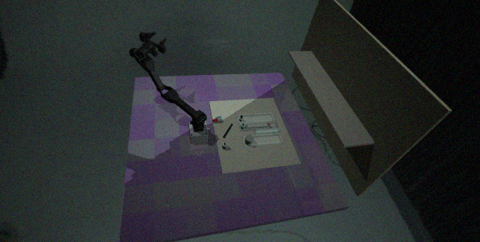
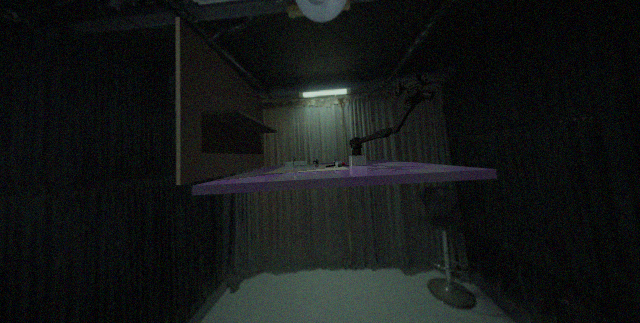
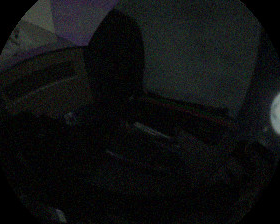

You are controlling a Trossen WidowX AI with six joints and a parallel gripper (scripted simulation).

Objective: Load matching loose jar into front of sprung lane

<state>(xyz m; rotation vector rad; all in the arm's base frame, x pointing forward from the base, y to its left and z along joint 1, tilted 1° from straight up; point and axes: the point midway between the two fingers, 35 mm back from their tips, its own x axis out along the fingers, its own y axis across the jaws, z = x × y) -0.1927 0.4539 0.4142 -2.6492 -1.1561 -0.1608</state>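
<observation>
Right now the black stick is 39 cm ahead of my gripper tip, 48 cm to the right of it and 49 cm below it. Also, from my gripper tip: cream mat: 57 cm ahead, 50 cm to the right, 50 cm below; then shelf: 101 cm ahead, 53 cm to the right, 13 cm below; then pale pusher-lane fixture: 65 cm ahead, 51 cm to the right, 48 cm below.
</observation>
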